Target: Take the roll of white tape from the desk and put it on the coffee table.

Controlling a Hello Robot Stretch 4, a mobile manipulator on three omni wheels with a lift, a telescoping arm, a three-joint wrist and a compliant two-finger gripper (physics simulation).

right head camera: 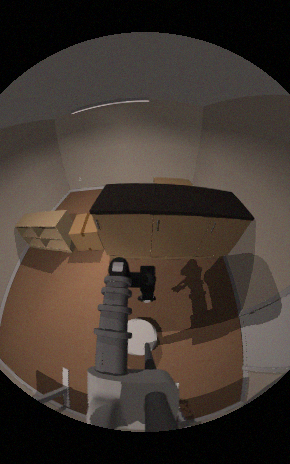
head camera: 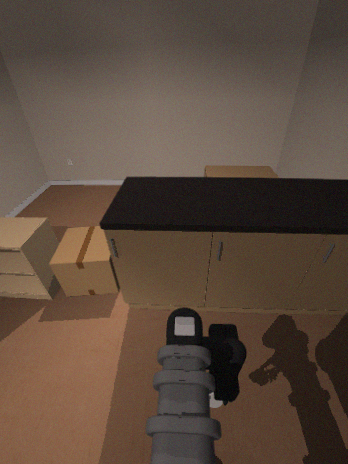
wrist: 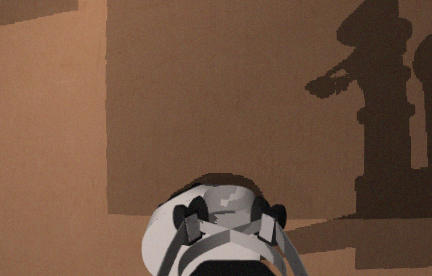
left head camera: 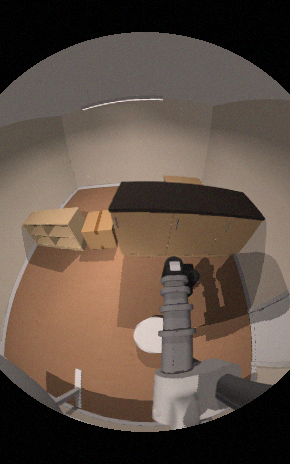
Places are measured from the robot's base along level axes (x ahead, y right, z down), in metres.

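Where they show: gripper, fingertip midpoint: [head camera: 213, 399] [wrist: 229, 211]; robot's base at its link origin: [right head camera: 136, 335] [left head camera: 153, 334].
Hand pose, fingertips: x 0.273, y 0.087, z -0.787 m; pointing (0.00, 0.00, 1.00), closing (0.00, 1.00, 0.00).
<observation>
Things, the pixels of their top centre, and the offset from my fingertips. "*": a spot on its surface instead.
- white tape at its top centre: [wrist: 229, 216] [head camera: 215, 393] dx +0.004, dy +0.000, dz -0.036 m
- roll at a spot on its surface: [head camera: 215, 400] * dx -0.006, dy +0.003, dz -0.014 m
- long cabinet with a black top, surface spot: [head camera: 225, 202] * dx +0.937, dy +0.149, dz -0.097 m
- cardboard box at its top centre: [head camera: 86, 242] [left head camera: 98, 219] [right head camera: 85, 221] dx +1.138, dy -0.915, dz +0.407 m
The roll of white tape [wrist: 231, 196] sits between the two black fingertips of my gripper [wrist: 229, 211] in the wrist view, low in the middle. The gripper is shut on it and holds it above the floor. A small white bit of the roll [head camera: 215, 400] shows under the dark wrist in the head view. In the right head view the gripper [right head camera: 146, 299] hangs beside the end of the arm, pointing down. I cannot make out a coffee table or identify a desk in these views.
A long cabinet with a black top [head camera: 225, 202] [left head camera: 175, 197] [right head camera: 165, 199] stands ahead. A cardboard box [head camera: 82, 265] and a low wooden shelf [head camera: 37, 240] stand left of it. Another box [head camera: 240, 171] shows behind it. My white round base [left head camera: 149, 335] is below the arm.
</observation>
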